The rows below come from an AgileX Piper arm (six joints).
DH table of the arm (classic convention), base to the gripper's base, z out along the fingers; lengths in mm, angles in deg. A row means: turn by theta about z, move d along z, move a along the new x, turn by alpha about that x. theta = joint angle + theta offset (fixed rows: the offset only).
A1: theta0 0; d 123; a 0; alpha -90
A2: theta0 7.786; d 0; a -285; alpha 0
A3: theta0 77.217; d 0; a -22; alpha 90
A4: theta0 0; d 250.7; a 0; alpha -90
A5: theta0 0; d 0; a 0; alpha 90
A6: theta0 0; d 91; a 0; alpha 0
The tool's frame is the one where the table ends.
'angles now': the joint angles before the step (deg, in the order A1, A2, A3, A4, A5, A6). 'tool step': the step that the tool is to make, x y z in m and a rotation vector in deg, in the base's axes. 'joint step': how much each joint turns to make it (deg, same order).
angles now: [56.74, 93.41, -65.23, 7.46, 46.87, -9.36]
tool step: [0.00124, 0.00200, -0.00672, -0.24, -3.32, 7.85]
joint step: [0.00, 0.69, 0.87, 0.37, -2.36, -8.89]
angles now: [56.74, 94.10, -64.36, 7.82, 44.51, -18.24]
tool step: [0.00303, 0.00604, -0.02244, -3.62, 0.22, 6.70]
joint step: [0.00, 3.89, 0.00, 0.70, 0.00, -7.46]
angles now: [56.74, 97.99, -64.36, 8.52, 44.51, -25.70]
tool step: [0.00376, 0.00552, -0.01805, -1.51, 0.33, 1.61]
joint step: [0.00, 3.17, 0.00, 0.13, -1.54, -1.96]
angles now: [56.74, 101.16, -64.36, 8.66, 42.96, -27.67]
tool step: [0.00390, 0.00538, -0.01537, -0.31, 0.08, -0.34]
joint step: [0.00, 2.72, 0.00, 0.13, -2.44, -0.05]
